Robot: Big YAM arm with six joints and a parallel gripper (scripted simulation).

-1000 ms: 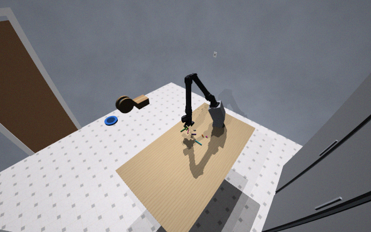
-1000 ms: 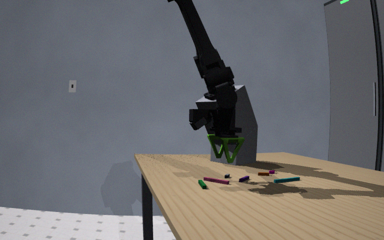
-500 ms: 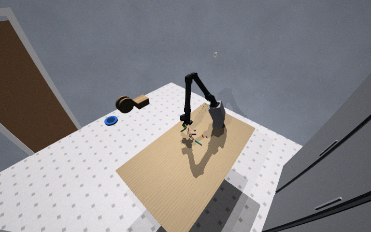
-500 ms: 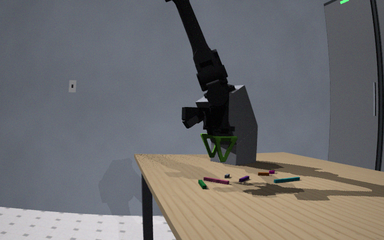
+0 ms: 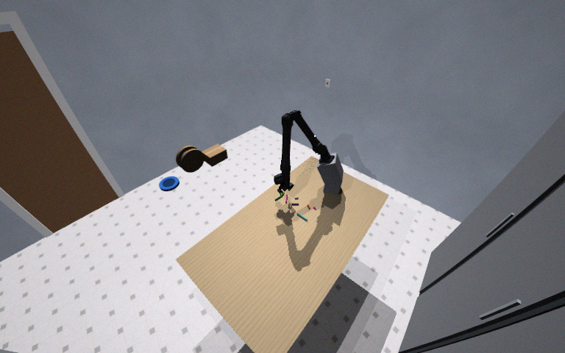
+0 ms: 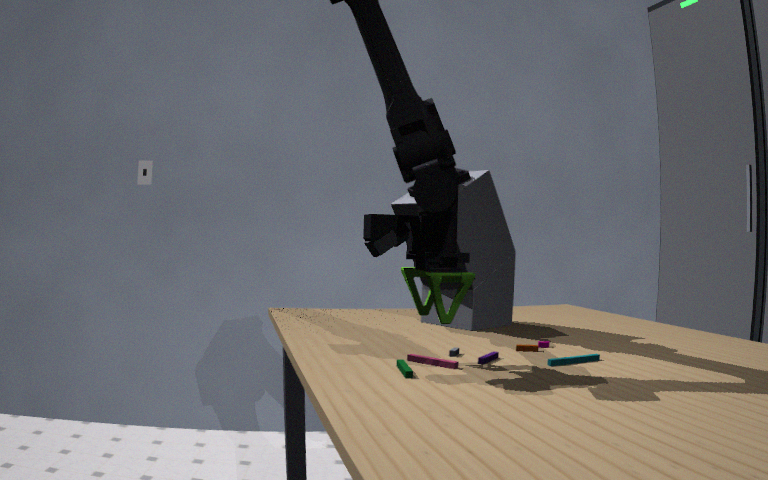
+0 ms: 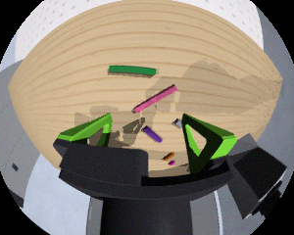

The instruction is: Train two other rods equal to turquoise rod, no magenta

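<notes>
Now: the orange rod 210 mm to the left of my hand, 80 mm below it and 50 mm behind it. Also, from my hand: long pink rod 80 mm below, 10 mm to the left, 10 mm behind; green rod 80 mm below, 50 mm to the right, 20 mm ahead; small grey rod 80 mm below, 70 mm to the left, 70 mm behind.
</notes>
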